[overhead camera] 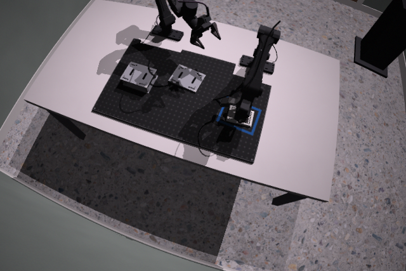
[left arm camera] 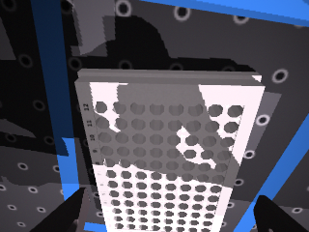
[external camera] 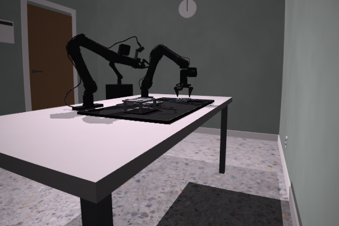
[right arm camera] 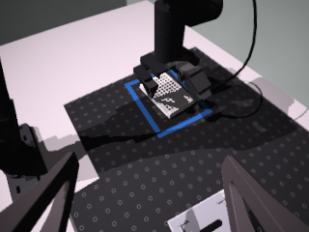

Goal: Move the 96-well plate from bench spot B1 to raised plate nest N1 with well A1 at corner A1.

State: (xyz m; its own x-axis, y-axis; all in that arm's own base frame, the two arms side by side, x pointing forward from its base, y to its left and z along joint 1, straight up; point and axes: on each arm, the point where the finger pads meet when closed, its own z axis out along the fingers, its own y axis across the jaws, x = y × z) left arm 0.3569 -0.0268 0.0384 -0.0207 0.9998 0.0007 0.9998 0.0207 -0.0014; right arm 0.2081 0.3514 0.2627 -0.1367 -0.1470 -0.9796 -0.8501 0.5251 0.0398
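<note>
Right now my left hand is 2 cm above the 96-well plate. Round my left hand: grey plate nest 2 cm ahead, 57 cm to the right, 2 cm above.
</note>
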